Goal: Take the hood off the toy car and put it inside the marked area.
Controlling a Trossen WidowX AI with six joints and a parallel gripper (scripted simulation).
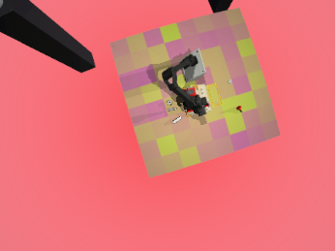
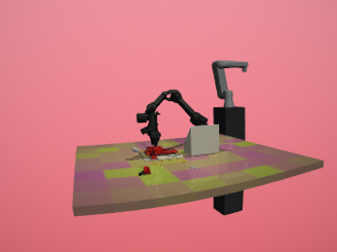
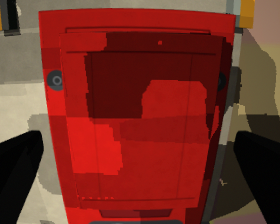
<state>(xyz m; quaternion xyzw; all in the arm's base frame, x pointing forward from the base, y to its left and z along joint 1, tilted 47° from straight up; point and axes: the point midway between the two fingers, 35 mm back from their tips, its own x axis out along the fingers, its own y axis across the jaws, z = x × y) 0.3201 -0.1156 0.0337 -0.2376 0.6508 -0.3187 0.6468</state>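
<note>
The red hood is 20 mm below my gripper tip.
</note>
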